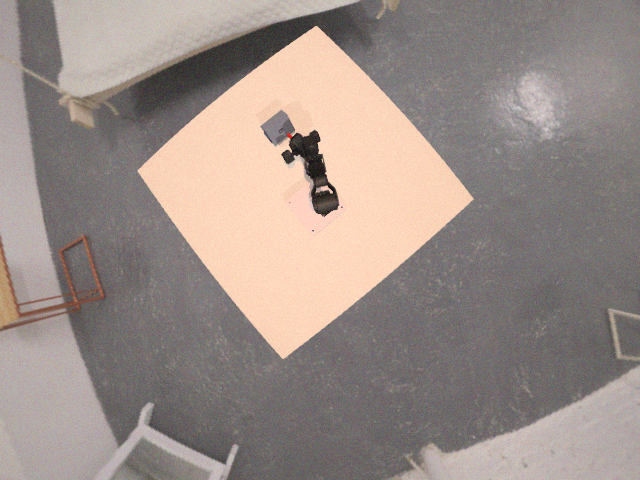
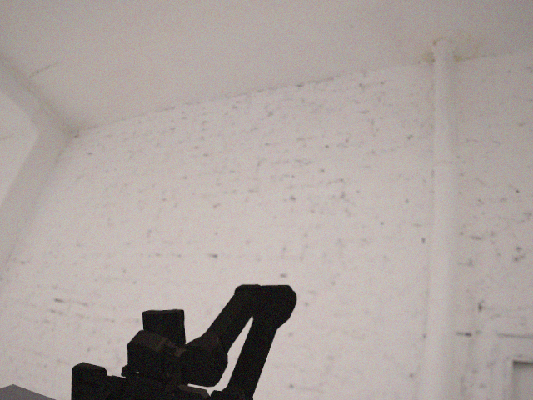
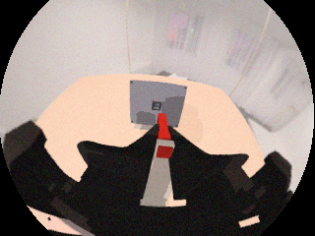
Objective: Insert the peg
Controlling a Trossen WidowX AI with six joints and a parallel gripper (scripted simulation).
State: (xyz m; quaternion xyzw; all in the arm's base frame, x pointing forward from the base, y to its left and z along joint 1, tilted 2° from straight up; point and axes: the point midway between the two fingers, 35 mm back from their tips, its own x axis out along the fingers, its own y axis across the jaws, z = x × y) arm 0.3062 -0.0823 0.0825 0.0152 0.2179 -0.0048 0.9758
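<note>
Now: gripper tip 110 mm short of the grey sloped panel, 50 mm above it and 10 mm to the right of it. The rest, counted from my gripper tip: red peg: 20 mm behind, 10 mm above.
</note>
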